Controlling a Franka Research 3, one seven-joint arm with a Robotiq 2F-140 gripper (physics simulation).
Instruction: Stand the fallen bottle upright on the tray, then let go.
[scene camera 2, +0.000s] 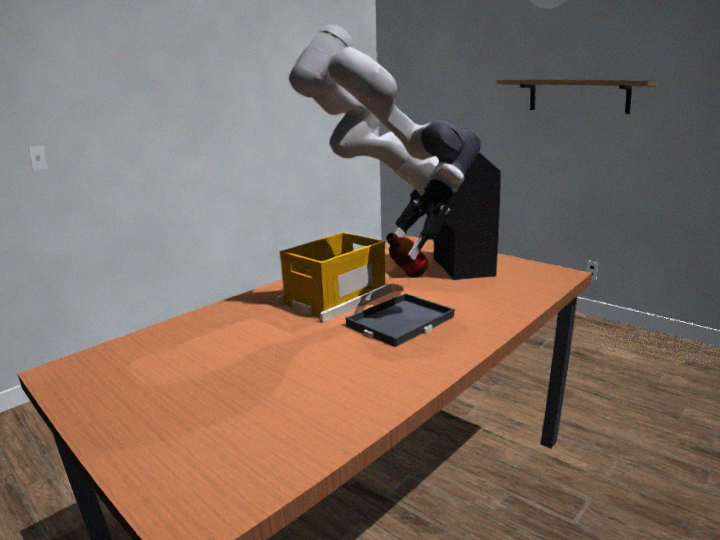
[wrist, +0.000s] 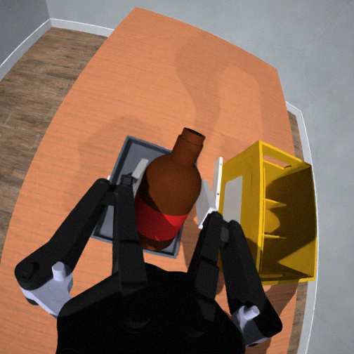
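Note:
A brown bottle with a red label (scene camera 2: 411, 262) (wrist: 168, 187) is held tilted, off the tray. In the scene view its neck points up and left, and its base is lower and to the right. My gripper (scene camera 2: 407, 241) (wrist: 172, 178) is shut on the bottle, with one pale fingertip on each side of its body. The dark grey tray (scene camera 2: 401, 319) (wrist: 137, 152) lies flat on the table, nearer the scene camera than the bottle. The bottle hides part of the tray in the wrist view. The gap between the bottle's base and the table is hard to judge.
A yellow crate (scene camera 2: 305, 284) (wrist: 253, 200) stands beside the tray, with a white rail (scene camera 2: 348, 305) (wrist: 218, 172) along its near side. The black robot pedestal (scene camera 2: 473, 226) stands right of the bottle in the scene view. A wooden shelf (scene camera 2: 575, 83) is on the wall.

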